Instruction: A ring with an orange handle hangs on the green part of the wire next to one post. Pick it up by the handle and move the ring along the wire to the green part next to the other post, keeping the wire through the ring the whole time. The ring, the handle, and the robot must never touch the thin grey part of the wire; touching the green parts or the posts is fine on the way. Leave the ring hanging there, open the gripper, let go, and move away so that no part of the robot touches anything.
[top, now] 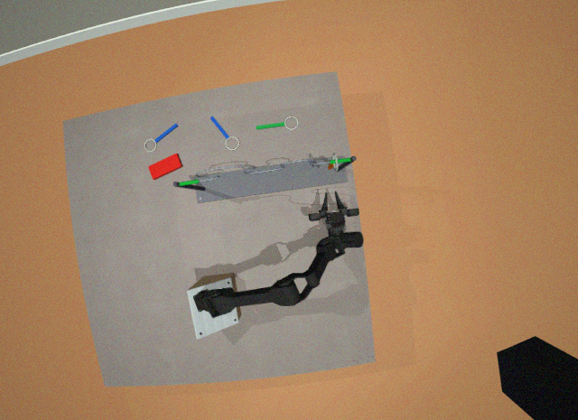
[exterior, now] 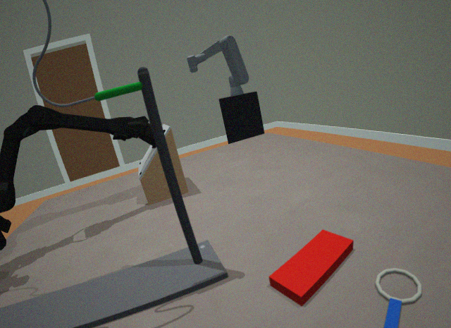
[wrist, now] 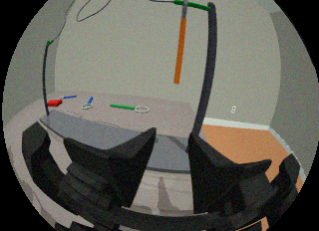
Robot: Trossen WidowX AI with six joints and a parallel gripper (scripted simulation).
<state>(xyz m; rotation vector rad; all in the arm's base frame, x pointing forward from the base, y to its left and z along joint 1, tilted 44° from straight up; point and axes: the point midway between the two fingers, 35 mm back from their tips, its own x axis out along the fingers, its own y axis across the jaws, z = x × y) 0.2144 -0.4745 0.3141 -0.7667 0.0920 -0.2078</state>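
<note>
The ring with orange handle is 14 cm above my gripper tip, 9 cm ahead of it and 1 cm to the right of it. Also, from my gripper tip: green-handled ring: 33 cm ahead, 11 cm to the left, 11 cm below; red block: 63 cm to the left, 30 cm ahead, 10 cm below.
</note>
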